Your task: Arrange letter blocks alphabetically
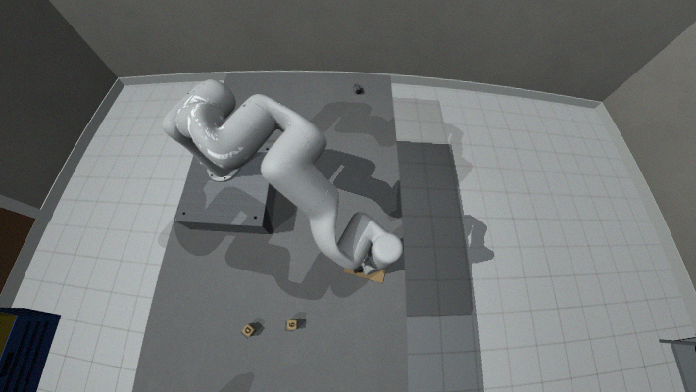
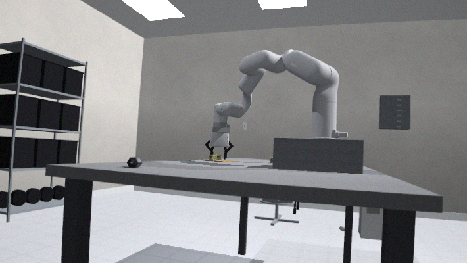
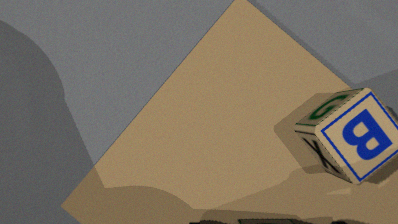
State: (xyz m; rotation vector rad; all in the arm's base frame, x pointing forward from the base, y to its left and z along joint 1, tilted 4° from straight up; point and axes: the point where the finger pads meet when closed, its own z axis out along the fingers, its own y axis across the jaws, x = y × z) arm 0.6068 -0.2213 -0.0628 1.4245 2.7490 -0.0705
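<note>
The tan mat is 20 mm to the left of my hand, 20 mm below it and 20 mm behind it. The rest, counted from my hand: black faceted object: 840 mm to the left, 210 mm behind, 10 mm below.
</note>
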